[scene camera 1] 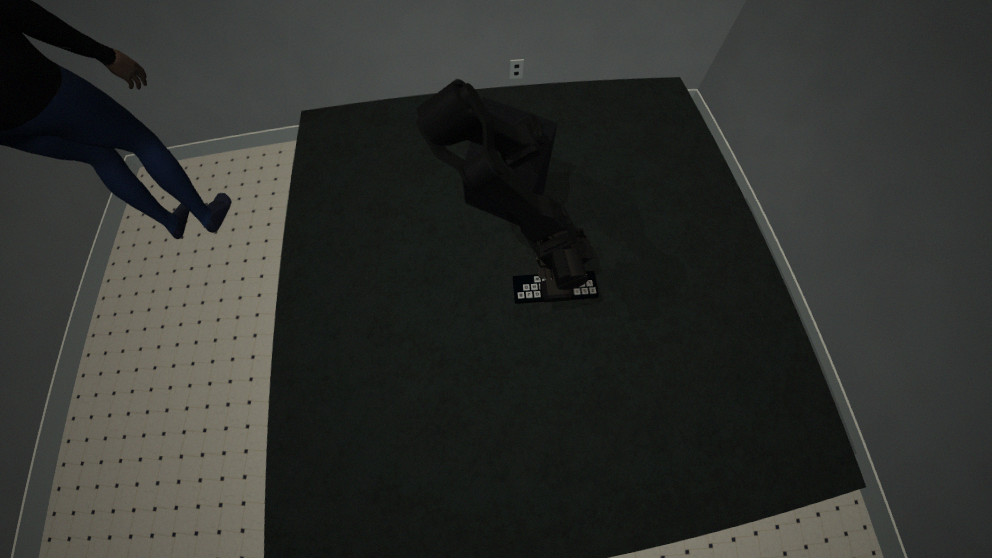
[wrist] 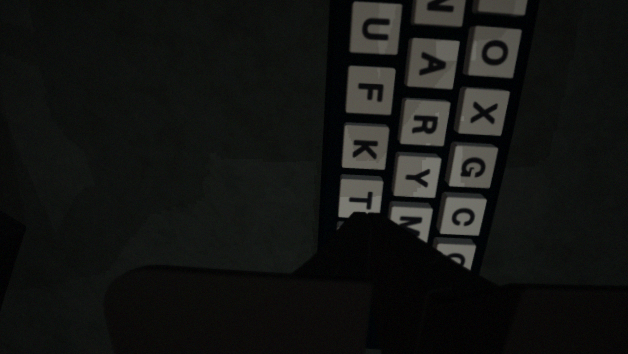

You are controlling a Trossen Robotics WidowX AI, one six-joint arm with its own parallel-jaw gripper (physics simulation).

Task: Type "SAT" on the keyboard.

Labels:
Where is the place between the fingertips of my gripper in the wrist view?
365, 226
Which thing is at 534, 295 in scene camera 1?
A black keyboard.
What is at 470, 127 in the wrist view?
A black keyboard.

